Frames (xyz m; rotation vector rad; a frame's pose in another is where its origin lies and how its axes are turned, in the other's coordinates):
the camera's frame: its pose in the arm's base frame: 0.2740 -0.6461 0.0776 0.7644 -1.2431 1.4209
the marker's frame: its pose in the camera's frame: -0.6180 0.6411 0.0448 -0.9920 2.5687 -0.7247
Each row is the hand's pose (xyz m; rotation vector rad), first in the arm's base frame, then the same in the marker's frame.
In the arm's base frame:
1: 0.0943 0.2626 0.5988 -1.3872 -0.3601 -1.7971
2: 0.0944 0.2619 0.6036 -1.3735 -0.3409 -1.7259
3: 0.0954 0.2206 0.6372 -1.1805 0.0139 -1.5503
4: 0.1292 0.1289 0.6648 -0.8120 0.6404 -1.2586
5: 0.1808 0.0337 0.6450 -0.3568 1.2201 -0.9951
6: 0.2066 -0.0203 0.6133 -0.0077 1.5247 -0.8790
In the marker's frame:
1: -0.5798 -0.6909 1.4192 -0.0954 0.4517 -1.9488
2: -0.5820 -0.6951 1.4200 -0.0715 0.4150 -1.8891
3: -0.5899 -0.7406 1.3934 0.1688 0.5296 -1.5548
4: -0.5576 -0.8151 1.3324 0.5258 0.7911 -0.9410
5: -0.4861 -0.8590 1.2612 0.8575 1.0868 -0.3272
6: -0.4384 -0.8658 1.2136 1.0850 1.2840 0.0185

